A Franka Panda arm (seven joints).
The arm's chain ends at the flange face. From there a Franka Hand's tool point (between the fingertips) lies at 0.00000 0.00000 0.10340 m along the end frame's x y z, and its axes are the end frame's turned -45 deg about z.
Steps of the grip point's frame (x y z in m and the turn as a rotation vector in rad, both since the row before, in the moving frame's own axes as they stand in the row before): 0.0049, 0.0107, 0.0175, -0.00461, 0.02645, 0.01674; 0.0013, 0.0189, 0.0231, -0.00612, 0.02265, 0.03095; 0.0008, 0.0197, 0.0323, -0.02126, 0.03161, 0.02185; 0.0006, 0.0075, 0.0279, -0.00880, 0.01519, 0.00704; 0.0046, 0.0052, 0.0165, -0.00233, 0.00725, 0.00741
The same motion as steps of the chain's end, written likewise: 0.0087, 0.0057, 0.0175, 0.01544, 0.02196, 0.01674; 0.0122, 0.0136, 0.0231, 0.01169, 0.02034, 0.03095; 0.0106, 0.0141, 0.0324, 0.00732, 0.03738, 0.02185; 0.0040, 0.0053, 0.0279, 0.00452, 0.01696, 0.00704; 0.0062, 0.0008, 0.0165, 0.00348, 0.00677, 0.00741
